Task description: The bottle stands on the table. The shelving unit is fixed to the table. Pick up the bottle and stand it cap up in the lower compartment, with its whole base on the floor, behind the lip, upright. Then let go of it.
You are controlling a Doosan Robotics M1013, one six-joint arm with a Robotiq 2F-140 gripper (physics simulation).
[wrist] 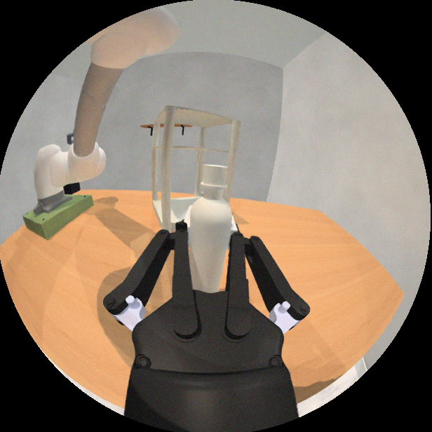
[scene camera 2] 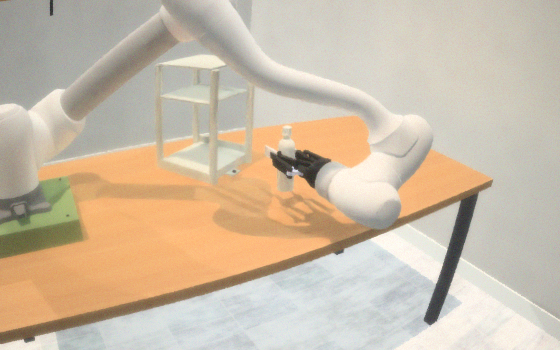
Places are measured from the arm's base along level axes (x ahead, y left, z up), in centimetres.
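Pixels of known places: gripper, between the fingertips: [scene camera 2: 274, 148]; arm's base, origin of its link: [scene camera 2: 18, 205].
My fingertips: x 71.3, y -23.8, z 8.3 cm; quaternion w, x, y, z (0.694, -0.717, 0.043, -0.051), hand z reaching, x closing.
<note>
Ahead of a thing's pixels: the offset from my fingertips to its top centre. "*": to the spot under its first point. Level surfaces: height alone.
The cream bottle {dz +8.0, dx -0.8, dy -5.9 cm} [scene camera 2: 286, 145] [wrist: 211, 255] is upright, cap up. My gripper [scene camera 2: 283, 154] [wrist: 208, 215] is shut on its body, with one finger on each side; the bottle's base looks a little above the table {dz -14.2 cm} [scene camera 2: 150, 235] [wrist: 345, 280]. The pale shelving unit {dz +21.2, dx -4.2, dy +30.6 cm} [scene camera 2: 214, 125] [wrist: 167, 170] stands on the table, left of and behind the bottle in the scene view. In the wrist view it stands beyond the bottle, which hides part of its lower compartment. The lower compartment's floor {dz -11.4 cm} [scene camera 2: 220, 156] [wrist: 177, 207] has a raised lip around it.
The shelving unit has corner posts, a middle shelf {* dz +10.6, dx -6.7, dy +28.8 cm} [scene camera 2: 200, 94] and a top board {* dz +21.2, dx -8.5, dy +29.4 cm} [scene camera 2: 195, 62]. The robot's base stands on a green block [scene camera 2: 65, 220] [wrist: 60, 217] at the left. My arm spans above the table and passes in front of the unit's upper right corner in the scene view.
</note>
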